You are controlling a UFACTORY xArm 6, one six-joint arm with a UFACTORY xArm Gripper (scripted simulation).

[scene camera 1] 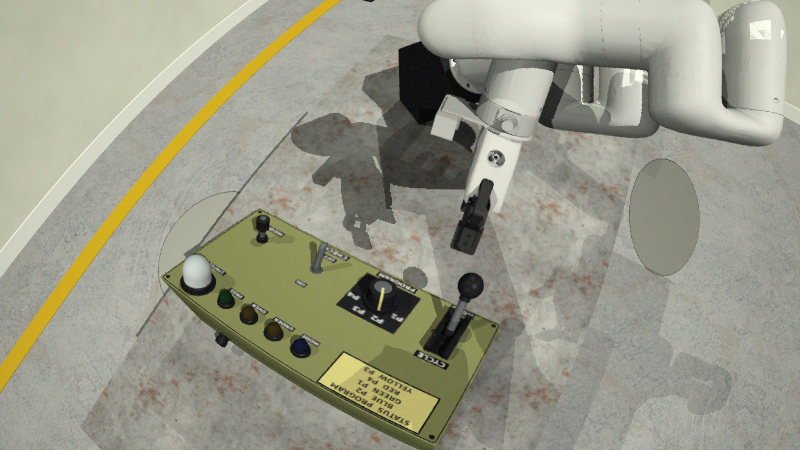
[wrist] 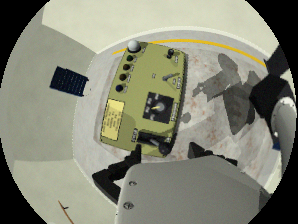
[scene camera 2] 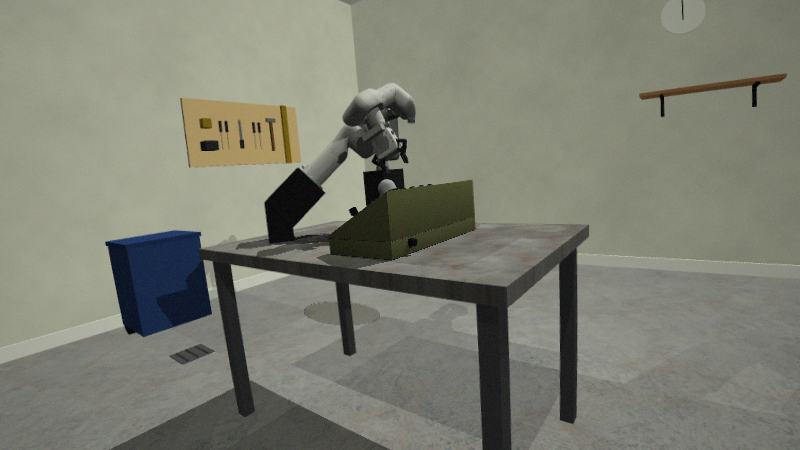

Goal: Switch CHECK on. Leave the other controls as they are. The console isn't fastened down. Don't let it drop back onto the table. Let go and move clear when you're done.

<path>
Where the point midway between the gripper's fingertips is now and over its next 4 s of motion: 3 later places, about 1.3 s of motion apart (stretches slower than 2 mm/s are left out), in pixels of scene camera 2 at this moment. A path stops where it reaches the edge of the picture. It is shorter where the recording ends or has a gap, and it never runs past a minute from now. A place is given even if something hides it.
The gripper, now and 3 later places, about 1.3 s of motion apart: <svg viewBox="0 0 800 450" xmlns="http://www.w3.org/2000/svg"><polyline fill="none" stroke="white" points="396,168 357,169 328,179 337,169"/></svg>
</path>
